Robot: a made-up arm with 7 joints. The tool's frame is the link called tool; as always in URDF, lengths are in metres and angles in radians. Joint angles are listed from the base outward.
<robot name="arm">
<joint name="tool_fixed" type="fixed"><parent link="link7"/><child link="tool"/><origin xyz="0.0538 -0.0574 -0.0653" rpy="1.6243 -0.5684 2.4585"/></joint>
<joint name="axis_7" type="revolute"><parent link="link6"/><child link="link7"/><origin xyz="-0.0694 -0.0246 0.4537" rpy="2.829 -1.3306 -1.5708"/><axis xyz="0 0 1"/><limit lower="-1.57" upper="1.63"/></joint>
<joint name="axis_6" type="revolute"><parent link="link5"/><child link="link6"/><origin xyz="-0.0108 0.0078 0.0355" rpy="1.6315 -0.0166 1.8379"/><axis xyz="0 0 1"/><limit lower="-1.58" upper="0.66"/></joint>
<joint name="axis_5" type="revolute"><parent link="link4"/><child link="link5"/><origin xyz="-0.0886 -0.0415 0.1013" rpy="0.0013 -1.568 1.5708"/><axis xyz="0 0 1"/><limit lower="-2.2" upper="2.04"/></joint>
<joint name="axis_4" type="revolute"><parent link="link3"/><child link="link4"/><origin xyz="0.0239 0.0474 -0.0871" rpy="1.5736 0.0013 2.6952"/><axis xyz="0 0 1"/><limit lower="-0.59" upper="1.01"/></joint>
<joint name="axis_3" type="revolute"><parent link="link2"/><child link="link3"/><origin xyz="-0.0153 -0.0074 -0.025" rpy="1.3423 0.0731 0.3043"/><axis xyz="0 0 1"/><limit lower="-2.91" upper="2.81"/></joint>
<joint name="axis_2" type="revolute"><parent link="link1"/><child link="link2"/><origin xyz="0.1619 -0.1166 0.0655" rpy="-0.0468 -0.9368 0.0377"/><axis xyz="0 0 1"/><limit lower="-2.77" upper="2.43"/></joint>
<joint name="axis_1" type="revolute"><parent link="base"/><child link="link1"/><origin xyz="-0.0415 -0.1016 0.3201" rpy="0.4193 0.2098 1.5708"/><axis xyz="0 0 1"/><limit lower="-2.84" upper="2.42"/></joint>
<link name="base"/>
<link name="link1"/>
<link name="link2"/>
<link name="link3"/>
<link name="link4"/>
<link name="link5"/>
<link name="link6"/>
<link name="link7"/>
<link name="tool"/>
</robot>
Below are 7 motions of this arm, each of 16 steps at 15 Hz.
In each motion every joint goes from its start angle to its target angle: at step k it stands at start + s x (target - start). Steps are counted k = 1, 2, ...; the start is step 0. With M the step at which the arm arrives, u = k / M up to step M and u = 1 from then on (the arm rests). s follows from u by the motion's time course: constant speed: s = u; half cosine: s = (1 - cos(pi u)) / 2; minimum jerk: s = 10 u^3 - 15 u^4 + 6 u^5.
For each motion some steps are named. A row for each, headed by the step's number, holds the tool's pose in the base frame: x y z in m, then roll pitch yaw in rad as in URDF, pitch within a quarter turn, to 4 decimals.
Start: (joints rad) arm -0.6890 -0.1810 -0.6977 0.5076 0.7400 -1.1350 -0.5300
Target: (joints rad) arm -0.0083 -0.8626 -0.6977 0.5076 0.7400 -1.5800 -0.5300
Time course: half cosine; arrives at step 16
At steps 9, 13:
9: 0.2457 0.6769 0.3447 1.1680 -0.8877 -2.9500
13: 0.2141 0.7076 0.3747 1.1169 -0.9291 -2.8755

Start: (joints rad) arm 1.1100 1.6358 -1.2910 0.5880 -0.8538 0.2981 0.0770
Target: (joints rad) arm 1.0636 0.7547 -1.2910 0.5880 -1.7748 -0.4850 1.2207
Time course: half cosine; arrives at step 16
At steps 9, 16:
9: -0.0496 -0.2983 0.6765 2.0672 0.6934 1.9312
16: 0.1212 -0.1526 0.6526 -2.9128 0.4731 2.4645

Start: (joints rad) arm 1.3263 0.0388 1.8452 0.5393 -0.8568 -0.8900 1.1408
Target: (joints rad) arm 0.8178 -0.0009 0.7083 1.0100 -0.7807 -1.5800 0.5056
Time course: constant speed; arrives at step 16
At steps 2, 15, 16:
2: 0.0220 0.0161 -0.2545 -2.3707 -1.3251 2.8426
15: 0.3809 -0.3474 0.2957 -2.2947 0.3091 2.7227
16: 0.3757 -0.3561 0.3547 -2.2459 0.4240 2.7466

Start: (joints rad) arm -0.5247 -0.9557 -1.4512 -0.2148 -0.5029 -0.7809 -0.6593
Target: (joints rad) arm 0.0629 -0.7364 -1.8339 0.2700 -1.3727 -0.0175 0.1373
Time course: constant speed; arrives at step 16
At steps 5, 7, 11, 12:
5: 0.5823 0.4211 0.3012 0.0970 -0.8304 -2.7961
7: 0.5386 0.4536 0.3425 -0.0923 -0.6729 -2.5459
11: 0.4547 0.4817 0.4218 -0.3237 -0.2990 -2.2635
12: 0.4356 0.4817 0.4398 -0.3673 -0.2018 -2.2246

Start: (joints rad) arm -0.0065 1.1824 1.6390 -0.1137 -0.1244 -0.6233 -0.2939
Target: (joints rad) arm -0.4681 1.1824 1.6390 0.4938 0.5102 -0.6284 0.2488
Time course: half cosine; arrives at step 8
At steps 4, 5, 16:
4: 0.3549 -0.6308 0.3390 2.4402 0.8385 1.4017
5: 0.2488 -0.6854 0.3527 2.3665 0.7351 1.1697
16: 0.0632 -0.7322 0.3426 2.3019 0.5195 0.8642

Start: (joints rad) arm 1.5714 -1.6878 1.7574 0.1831 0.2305 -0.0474 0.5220
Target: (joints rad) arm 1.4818 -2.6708 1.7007 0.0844 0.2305 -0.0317 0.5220
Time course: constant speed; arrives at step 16
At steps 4, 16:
4: 0.1757 -0.3679 0.9125 -1.3129 0.8124 2.7382
16: 0.1694 0.0238 1.0559 -0.1599 0.8046 -2.9102

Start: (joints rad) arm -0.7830 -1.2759 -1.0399 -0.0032 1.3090 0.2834 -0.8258
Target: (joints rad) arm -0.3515 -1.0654 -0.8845 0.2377 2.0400 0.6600 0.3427
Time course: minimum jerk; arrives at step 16
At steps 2, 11, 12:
2: 0.4359 0.1511 -0.1867 -3.0268 -0.1792 -0.8545
11: 0.0747 0.3945 -0.1356 -2.5780 -0.3942 -0.6496
12: 0.0370 0.3992 -0.1250 -2.5360 -0.4202 -0.6335

